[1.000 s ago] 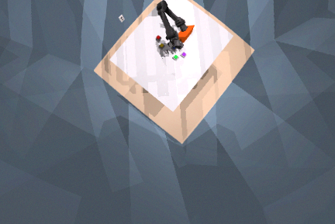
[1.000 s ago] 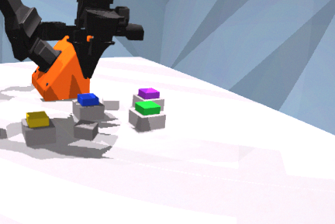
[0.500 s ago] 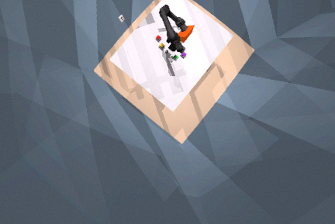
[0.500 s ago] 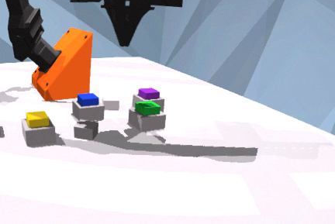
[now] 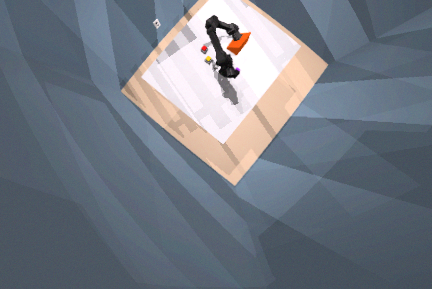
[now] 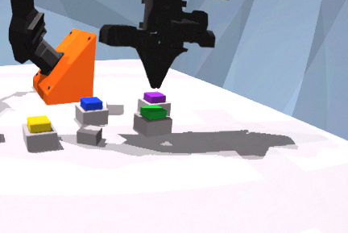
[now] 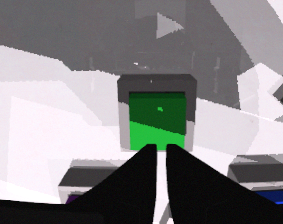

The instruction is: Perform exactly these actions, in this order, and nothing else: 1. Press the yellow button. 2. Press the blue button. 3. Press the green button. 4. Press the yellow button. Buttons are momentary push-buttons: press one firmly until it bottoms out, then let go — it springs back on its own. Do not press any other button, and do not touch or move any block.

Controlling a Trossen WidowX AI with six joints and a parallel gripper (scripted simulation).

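The green button is 4 cm below my gripper tip. From my gripper tip the other things lie so: purple button: 7 cm behind, 6 cm to the left, 4 cm below; then blue button: 8 cm behind, 7 cm to the right, 4 cm below; then small grey block: 11 cm to the right, 6 cm below, 1 cm behind.
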